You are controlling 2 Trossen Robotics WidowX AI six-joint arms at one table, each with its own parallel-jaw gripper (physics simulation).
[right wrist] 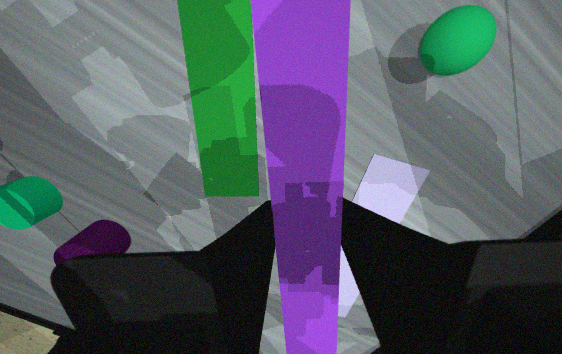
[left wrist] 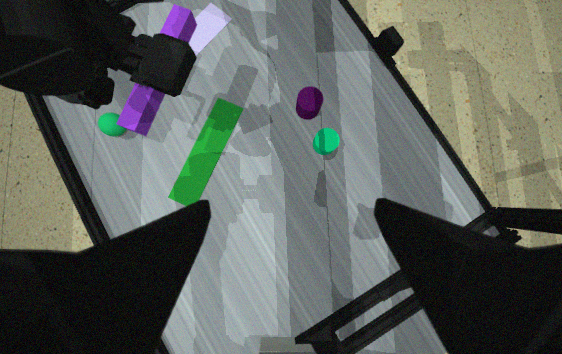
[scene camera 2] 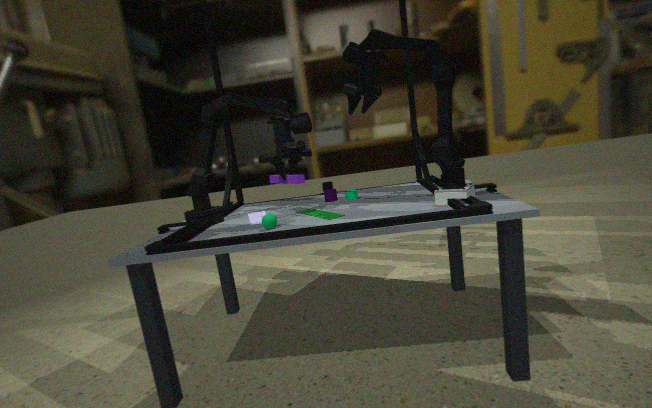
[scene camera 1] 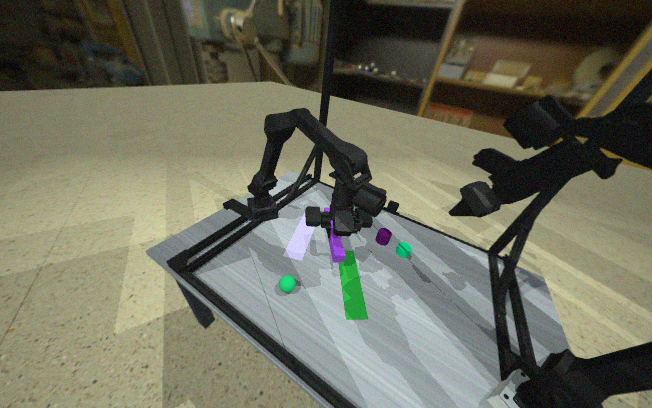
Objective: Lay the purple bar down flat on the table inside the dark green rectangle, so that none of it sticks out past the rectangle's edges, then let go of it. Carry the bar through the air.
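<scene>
The purple bar is held level in the air, clear of the table. The dark green rectangle lies flat on the table; in the right wrist view it runs nearly parallel to the bar, just to its left. My right gripper is shut on the bar, with bar showing on both sides of the fingers. Its fingertips are hidden in the left wrist view. My left gripper is open and empty, high above the table.
A pale lilac rectangle lies near the bar. A green ball, a dark purple cylinder and a teal cylinder stand on either side of the green rectangle.
</scene>
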